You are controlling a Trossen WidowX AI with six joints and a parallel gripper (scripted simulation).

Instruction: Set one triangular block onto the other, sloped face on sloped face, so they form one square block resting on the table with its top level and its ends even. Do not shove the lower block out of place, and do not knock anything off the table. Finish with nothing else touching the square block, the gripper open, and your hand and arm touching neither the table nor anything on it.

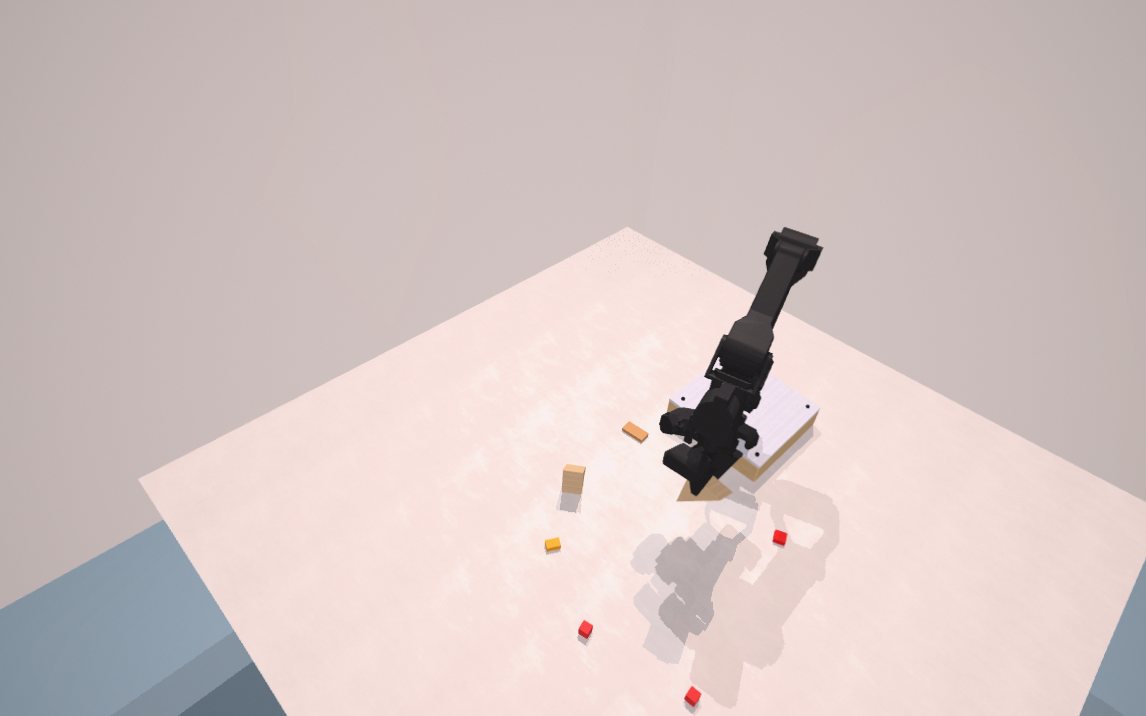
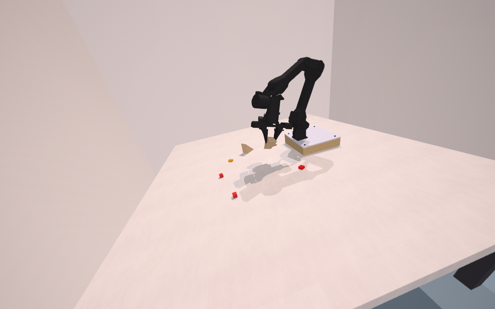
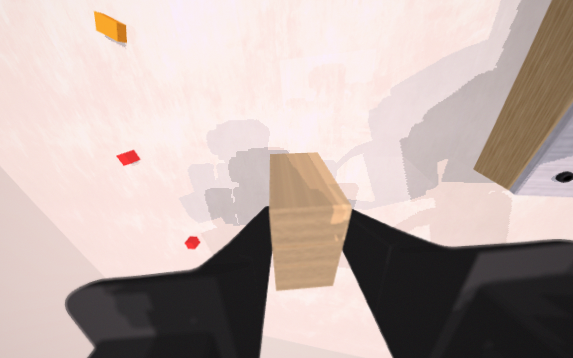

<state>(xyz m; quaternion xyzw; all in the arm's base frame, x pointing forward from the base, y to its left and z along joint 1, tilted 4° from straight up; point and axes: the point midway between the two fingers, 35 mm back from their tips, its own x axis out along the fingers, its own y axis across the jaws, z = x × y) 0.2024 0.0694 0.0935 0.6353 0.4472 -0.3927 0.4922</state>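
The triangular block is 10 mm to the right of my gripper tip and 10 mm above it. Also, from my gripper tip: small orange block (190 mm ahead, 150 mm to the right, 100 mm below).
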